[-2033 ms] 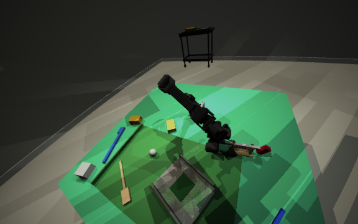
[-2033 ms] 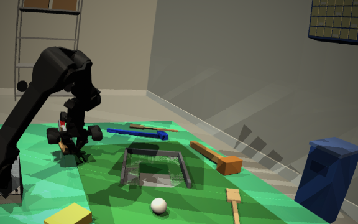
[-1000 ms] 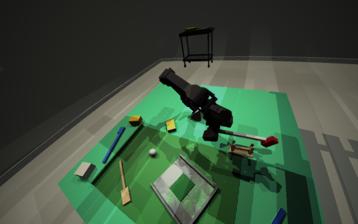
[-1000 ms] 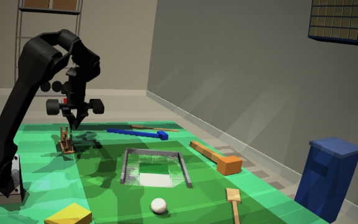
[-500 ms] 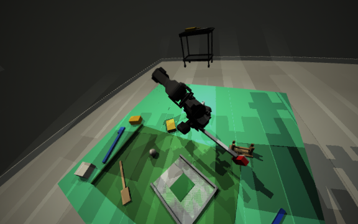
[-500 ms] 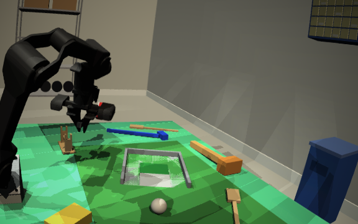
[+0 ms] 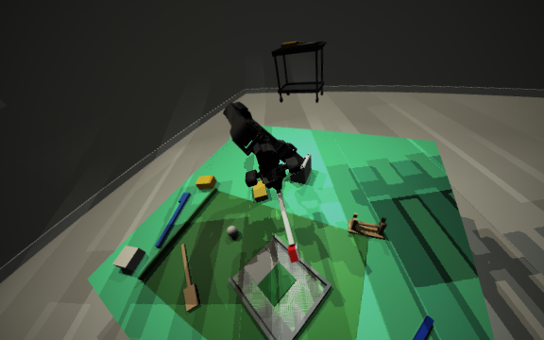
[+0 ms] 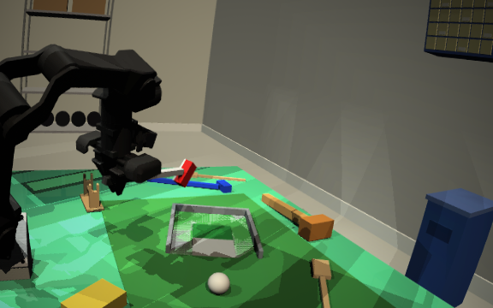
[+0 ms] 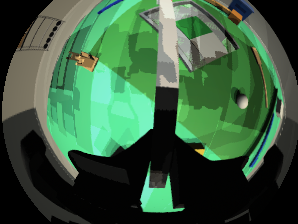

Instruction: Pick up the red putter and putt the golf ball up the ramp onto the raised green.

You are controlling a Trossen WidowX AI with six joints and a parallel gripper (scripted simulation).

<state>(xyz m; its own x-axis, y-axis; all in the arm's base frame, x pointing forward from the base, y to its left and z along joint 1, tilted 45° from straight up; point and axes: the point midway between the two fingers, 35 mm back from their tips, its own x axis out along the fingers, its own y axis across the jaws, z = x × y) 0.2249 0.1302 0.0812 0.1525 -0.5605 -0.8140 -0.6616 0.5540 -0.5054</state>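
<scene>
My gripper tip is 9 cm short of the red putter, 8 cm to the right of it and 1 cm below it. From my gripper tip the other things lie so: white golf ball (18 cm ahead, 14 cm to the right, 13 cm below).
</scene>
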